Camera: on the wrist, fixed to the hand. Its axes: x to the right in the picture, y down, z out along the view.
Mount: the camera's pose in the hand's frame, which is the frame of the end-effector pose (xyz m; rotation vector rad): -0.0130 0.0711 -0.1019 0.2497 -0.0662 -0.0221
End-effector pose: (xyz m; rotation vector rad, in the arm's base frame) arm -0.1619 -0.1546 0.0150 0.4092 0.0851 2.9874
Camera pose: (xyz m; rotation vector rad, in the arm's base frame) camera -0.1854 -0.2307 -0.0813 0.5287 0.4561 2.9460
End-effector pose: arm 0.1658 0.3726 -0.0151 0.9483 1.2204 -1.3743
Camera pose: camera 0.2309 0.4777 -0.0329 1.0544 1.0281 -1.5892
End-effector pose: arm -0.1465 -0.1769 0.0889 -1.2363 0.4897 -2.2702
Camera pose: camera -0.2088 -0.2195 -0.0107 -1.1895 0.1624 -2.2205
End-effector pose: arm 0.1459 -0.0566 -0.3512 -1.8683 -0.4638 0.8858
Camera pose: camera 0.2090 -0.1594 -0.3837 -1.6077 -0.3941 0.9478
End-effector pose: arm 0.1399 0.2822 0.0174 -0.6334 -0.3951 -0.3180
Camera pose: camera 0.1834 0.2748 -0.0995 -0.3959 -0.4968 -0.2640
